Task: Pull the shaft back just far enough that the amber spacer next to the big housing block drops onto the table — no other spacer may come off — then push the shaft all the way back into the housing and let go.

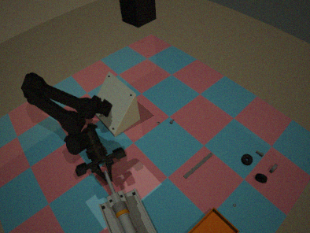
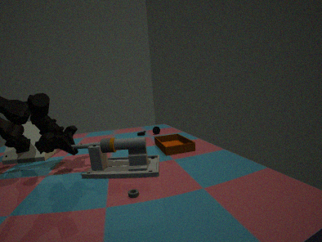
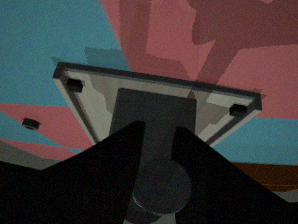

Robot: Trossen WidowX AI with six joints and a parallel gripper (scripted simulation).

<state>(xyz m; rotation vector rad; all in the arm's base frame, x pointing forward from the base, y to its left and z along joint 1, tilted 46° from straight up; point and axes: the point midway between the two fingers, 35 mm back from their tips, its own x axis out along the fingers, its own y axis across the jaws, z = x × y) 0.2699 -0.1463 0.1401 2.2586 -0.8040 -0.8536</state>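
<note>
Right now the shaft is 6 cm ahead of my gripper tip, 2 cm to the right of it and 2 cm above it. Also, from my gripper tip: orange tray (38 cm ahead, 9 cm to the left, 5 cm below); grey bar (18 cm ahead, 30 cm to the left, 5 cm below); amber spacer (13 cm ahead, 4 cm to the right, 2 cm above).
</note>
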